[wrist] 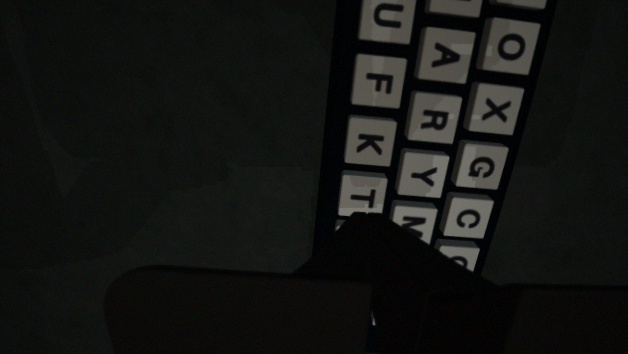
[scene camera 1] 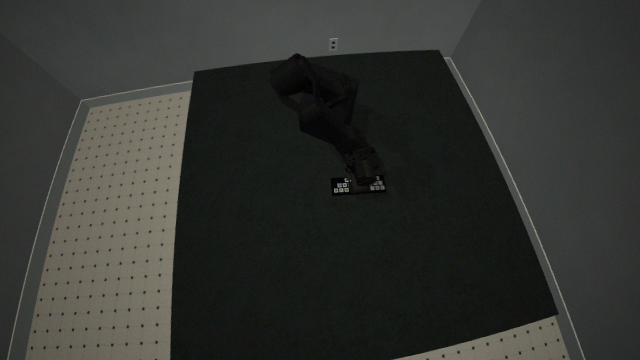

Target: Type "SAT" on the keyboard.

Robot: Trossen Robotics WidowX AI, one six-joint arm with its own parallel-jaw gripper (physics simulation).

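The keyboard is a dark board with rows of pale letter keys. In the scene view it lies under the arm, which hides its middle. In the wrist view the T key shows just beyond the fingertips, and the A key is farther up in the middle row. The S key does not show in the wrist view. My gripper is shut and empty. Its dark fingertips overlap the lower edge of the T key in view and cover most of the key below it. Whether they touch a key cannot be told.
The keyboard lies on a large dark green table top. The dark arm reaches over the table from its back edge. Pale dotted floor shows on the left, with grey walls around. A wall outlet is at the back.
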